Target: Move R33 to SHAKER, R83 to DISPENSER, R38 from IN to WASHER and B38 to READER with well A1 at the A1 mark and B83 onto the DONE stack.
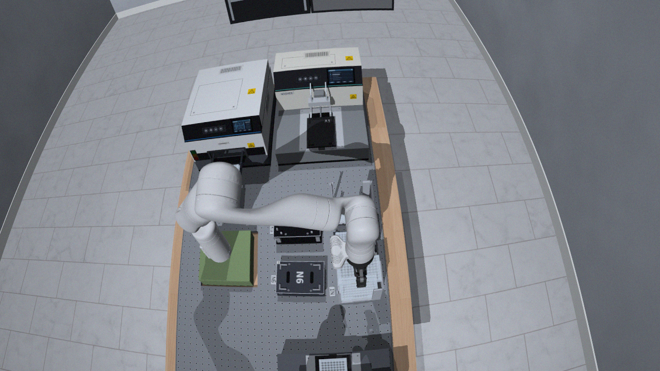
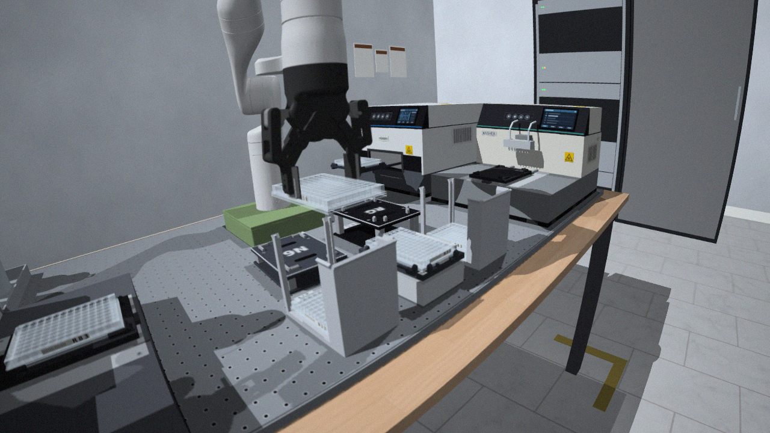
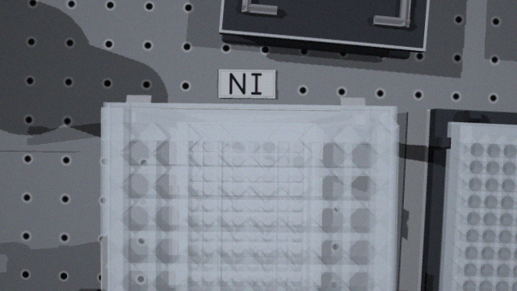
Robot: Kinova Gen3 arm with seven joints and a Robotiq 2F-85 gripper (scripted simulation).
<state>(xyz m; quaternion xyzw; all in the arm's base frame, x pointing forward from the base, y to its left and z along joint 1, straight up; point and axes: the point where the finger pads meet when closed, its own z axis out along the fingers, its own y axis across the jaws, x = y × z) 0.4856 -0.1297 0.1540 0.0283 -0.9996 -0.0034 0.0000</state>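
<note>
Now: hand 12 cm past the washer nest, 61 cm to the right of it and 11 cm above it. The rest, counted from my hand: RG nest: 20 cm behind, 24 cm to the left, 14 cm below; then plate R38: 1 cm below; then plate R33: 1 cm behind, 15 cm to the left, 14 cm below.
</note>
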